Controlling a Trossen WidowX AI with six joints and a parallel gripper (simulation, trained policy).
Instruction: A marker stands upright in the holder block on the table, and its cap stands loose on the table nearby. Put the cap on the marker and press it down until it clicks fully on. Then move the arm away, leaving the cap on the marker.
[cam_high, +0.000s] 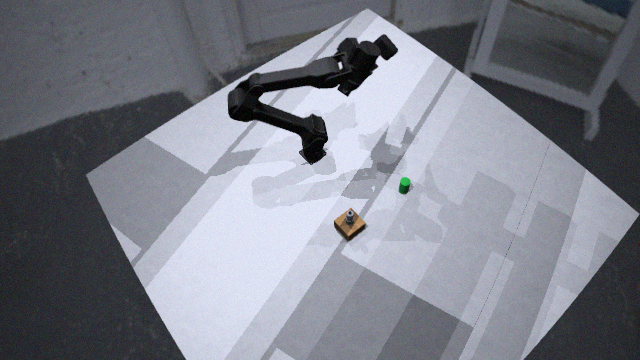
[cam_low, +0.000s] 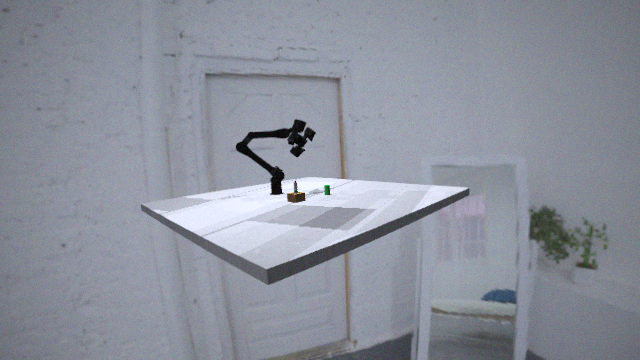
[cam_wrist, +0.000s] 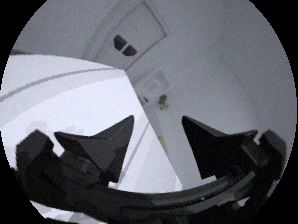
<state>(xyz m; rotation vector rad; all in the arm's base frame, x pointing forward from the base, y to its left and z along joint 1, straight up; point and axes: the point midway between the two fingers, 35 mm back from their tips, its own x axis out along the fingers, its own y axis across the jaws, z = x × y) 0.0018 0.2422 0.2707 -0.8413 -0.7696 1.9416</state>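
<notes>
Right now my gripper tip is 29 cm short of the green cap, 15 cm to the left of it and 24 cm above it. From my gripper tip the other things lie so: brown holder block (28 cm ahead, 35 cm to the right, 24 cm below).
</notes>
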